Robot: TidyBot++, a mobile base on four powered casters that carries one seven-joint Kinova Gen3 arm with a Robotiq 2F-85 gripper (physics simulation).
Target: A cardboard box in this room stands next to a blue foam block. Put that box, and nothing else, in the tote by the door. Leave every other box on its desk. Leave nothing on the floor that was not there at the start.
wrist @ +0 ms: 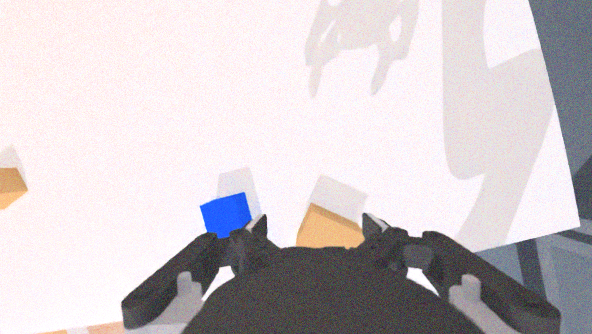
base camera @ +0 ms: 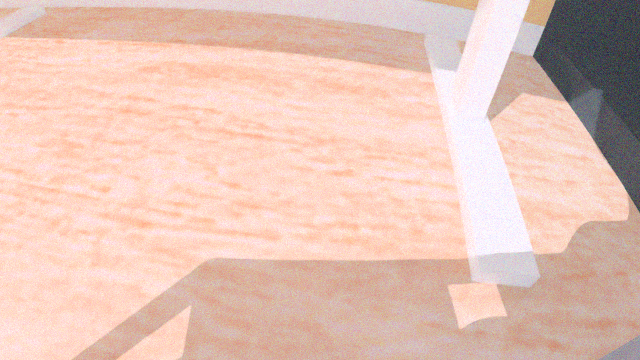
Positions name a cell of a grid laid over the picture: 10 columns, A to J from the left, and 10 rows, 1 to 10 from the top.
Scene:
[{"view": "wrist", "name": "my gripper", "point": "F7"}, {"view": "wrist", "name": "blue foam block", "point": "D7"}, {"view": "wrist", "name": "tan cardboard box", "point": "F7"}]

